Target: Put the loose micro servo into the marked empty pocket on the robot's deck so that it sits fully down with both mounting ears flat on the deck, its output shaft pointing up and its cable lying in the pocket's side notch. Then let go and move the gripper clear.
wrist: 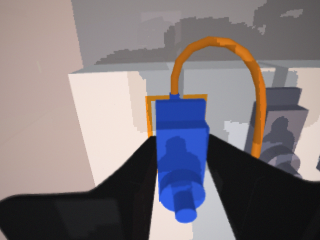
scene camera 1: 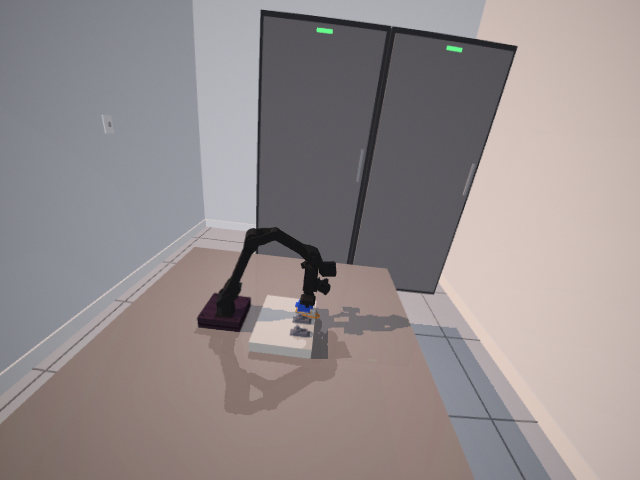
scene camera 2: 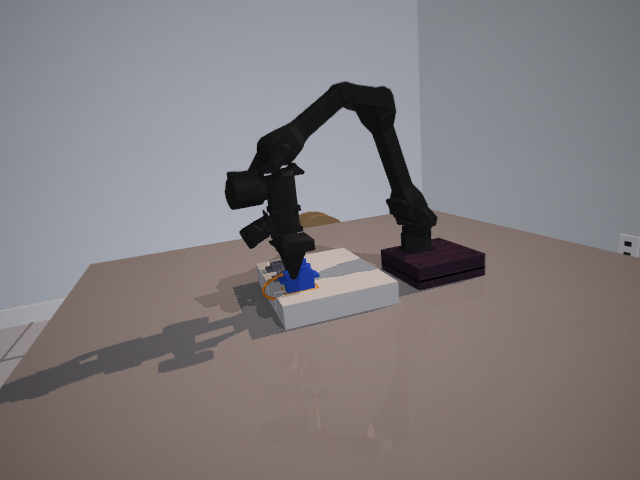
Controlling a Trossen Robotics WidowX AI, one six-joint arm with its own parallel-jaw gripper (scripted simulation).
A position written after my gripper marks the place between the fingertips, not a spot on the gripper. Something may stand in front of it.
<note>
In view: my gripper (scene camera 2: pixel 291 276), a blue micro servo (scene camera 2: pixel 305 280) and a white deck (scene camera 2: pixel 350 285).
The blue micro servo also shows in the wrist view (wrist: pixel 182 134). My gripper shows as well in the wrist view (wrist: pixel 180 141). The white deck is seen too in scene camera 1 (scene camera 1: pixel 271 332).
</note>
